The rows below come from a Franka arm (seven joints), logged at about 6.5 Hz.
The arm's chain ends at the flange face. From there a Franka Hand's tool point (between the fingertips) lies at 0.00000 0.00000 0.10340 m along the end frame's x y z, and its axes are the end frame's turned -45 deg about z.
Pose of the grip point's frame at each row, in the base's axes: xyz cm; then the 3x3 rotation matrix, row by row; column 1 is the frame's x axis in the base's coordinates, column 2 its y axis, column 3 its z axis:
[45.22, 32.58, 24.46], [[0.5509, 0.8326, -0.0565], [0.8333, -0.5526, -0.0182], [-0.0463, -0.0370, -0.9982]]
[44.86, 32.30, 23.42], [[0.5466, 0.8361, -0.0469], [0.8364, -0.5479, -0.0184], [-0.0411, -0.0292, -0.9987]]
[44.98, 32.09, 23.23], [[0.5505, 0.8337, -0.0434], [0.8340, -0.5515, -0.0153], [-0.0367, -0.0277, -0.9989]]
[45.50, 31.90, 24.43], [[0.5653, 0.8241, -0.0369], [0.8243, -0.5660, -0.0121], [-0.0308, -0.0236, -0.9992]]
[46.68, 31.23, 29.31], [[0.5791, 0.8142, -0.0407], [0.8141, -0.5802, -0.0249], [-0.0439, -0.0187, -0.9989]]
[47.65, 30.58, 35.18], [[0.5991, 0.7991, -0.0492], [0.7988, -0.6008, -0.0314], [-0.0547, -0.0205, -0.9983]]
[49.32, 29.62, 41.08], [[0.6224, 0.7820, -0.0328], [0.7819, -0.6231, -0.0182], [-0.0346, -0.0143, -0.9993]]
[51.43, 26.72, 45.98], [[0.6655, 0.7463, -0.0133], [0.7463, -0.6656, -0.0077], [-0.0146, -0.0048, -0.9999]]
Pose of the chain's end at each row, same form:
[45.80, 32.77, 34.78], [[0.9783, 0.1992, -0.0565], [0.1985, -0.9800, -0.0182], [-0.0589, 0.0066, -0.9982]]
[45.34, 32.49, 33.75], [[0.9777, 0.2047, -0.0469], [0.2040, -0.9788, -0.0184], [-0.0497, 0.0084, -0.9987]]
[45.43, 32.25, 33.56], [[0.9788, 0.2003, -0.0434], [0.1998, -0.9797, -0.0153], [-0.0455, 0.0064, -0.9989]]
[45.88, 32.03, 34.76], [[0.9825, 0.1830, -0.0369], [0.1826, -0.9831, -0.0121], [-0.0385, 0.0051, -0.9992]]
[47.10, 31.49, 39.64], [[0.9852, 0.1662, -0.0407], [0.1654, -0.9859, -0.0249], [-0.0443, 0.0178, -0.9989]]
[48.16, 30.90, 45.50], [[0.9887, 0.1414, -0.0492], [0.1400, -0.9897, -0.0314], [-0.0532, 0.0242, -0.9983]]
[49.66, 29.81, 51.41], [[0.9931, 0.1129, -0.0328], [0.1123, -0.9935, -0.0182], [-0.0346, 0.0144, -0.9993]]
[51.57, 26.80, 56.32], [[0.9983, 0.0571, -0.0133], [0.0571, -0.9984, -0.0077], [-0.0137, 0.0069, -0.9999]]

